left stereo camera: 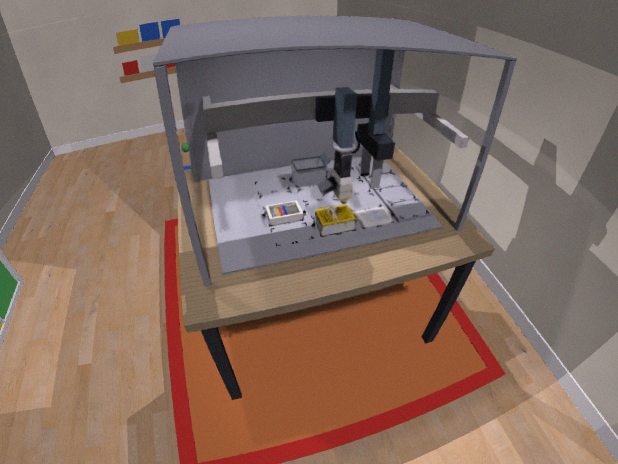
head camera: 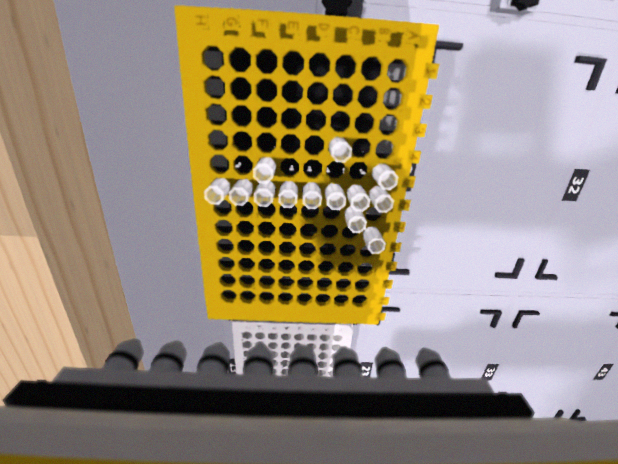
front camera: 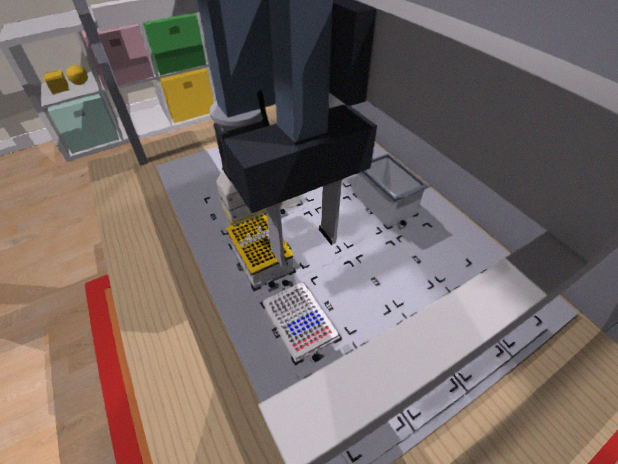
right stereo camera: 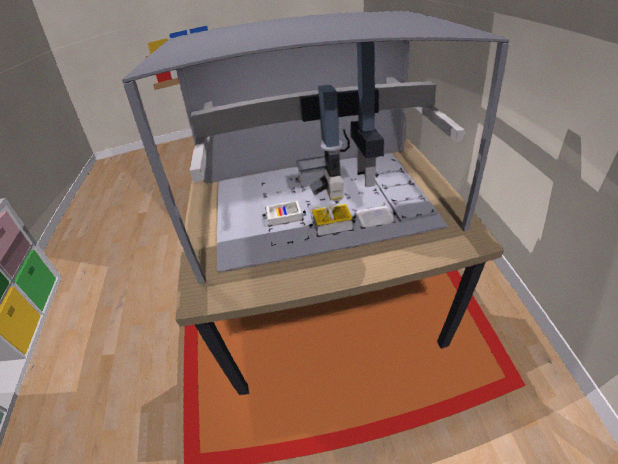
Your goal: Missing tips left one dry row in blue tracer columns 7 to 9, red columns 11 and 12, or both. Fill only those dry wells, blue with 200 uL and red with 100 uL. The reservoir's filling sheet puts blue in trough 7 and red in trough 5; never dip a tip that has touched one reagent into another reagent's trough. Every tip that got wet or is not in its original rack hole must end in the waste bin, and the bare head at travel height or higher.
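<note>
My parked plate gripper (front camera: 306,252) (left stereo camera: 370,181) (right stereo camera: 365,179) hangs open and empty, its two fingers apart. The pipetting head (left stereo camera: 343,186) (right stereo camera: 335,187) is above the deck near the tip rack; its eight nozzles (head camera: 304,361) are bare in the head view. The yellow tip rack (front camera: 274,261) (head camera: 194,200) (left stereo camera: 336,222) (right stereo camera: 332,221) holds a full line of eight tips and several scattered tips. The white well plate (front camera: 267,317) (head camera: 238,345) (left stereo camera: 375,217) (right stereo camera: 375,216) shows blue and red wells; a dry row is too small to tell. The reservoir (left stereo camera: 284,220) (right stereo camera: 284,220) has coloured troughs.
The waste bin (front camera: 407,192) (left stereo camera: 308,176) stands at the back of the deck, partly hidden by the head in the right stereo view. A pale gantry beam (front camera: 400,365) crosses the front view. Corner marks and slot labels dot the deck. Frame posts stand around the table.
</note>
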